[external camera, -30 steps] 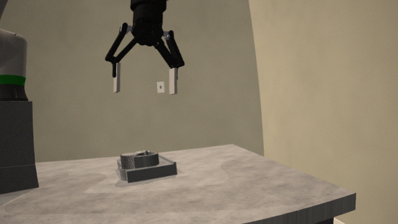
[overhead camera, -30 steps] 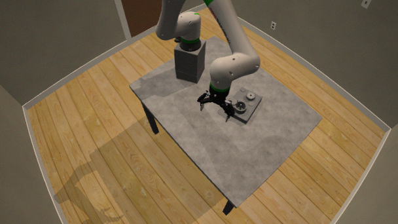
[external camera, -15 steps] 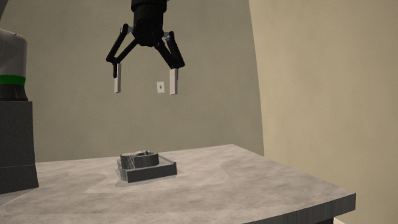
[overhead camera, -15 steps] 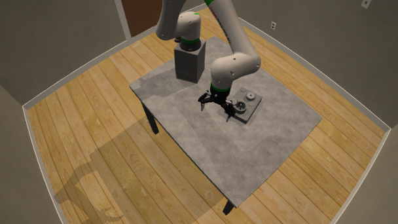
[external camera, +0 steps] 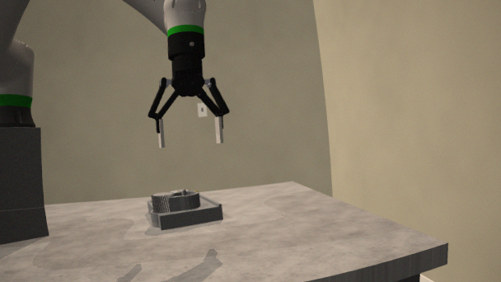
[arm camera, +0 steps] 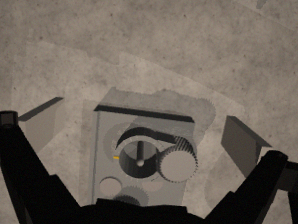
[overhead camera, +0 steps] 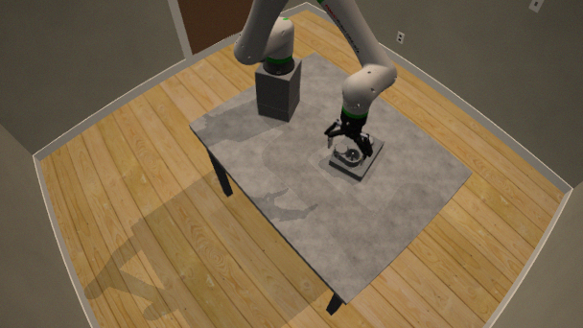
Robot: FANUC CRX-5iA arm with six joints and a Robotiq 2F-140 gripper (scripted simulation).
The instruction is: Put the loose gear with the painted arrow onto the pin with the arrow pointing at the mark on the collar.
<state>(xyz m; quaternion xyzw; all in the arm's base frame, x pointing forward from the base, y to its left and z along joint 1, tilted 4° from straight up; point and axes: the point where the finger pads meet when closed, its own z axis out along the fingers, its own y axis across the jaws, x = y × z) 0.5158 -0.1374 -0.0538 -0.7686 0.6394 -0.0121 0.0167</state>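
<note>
My gripper is now 30 mm past the loose gear, 230 mm to the right of it and 160 mm above it.
</note>
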